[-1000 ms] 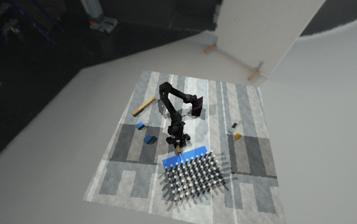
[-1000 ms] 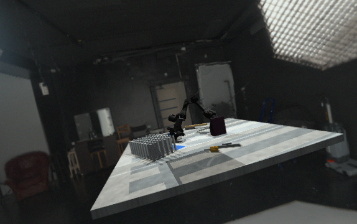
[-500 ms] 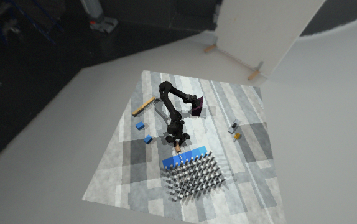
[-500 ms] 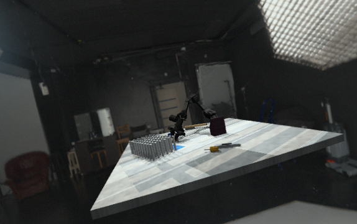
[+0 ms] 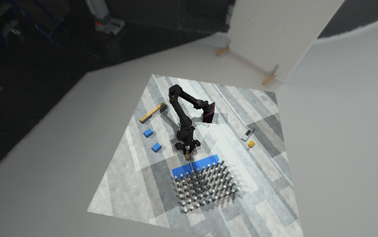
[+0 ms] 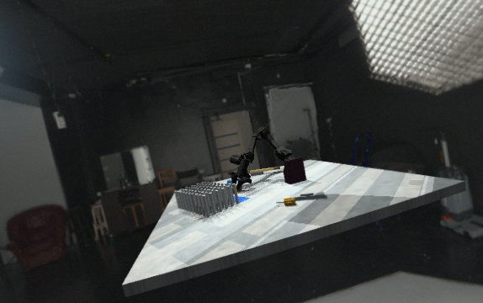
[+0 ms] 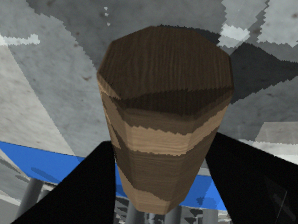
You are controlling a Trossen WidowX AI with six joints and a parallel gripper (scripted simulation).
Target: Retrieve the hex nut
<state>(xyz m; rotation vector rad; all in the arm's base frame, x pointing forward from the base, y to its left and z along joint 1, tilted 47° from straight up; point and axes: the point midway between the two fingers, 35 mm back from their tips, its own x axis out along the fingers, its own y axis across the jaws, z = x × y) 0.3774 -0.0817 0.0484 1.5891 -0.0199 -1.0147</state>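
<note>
Right now my gripper tip is 90 mm to the right of the blue taped strip, 70 mm short of it and 20 mm above it. Round my gripper tip: yellow-handled tool (470 mm to the left, 210 mm behind).
</note>
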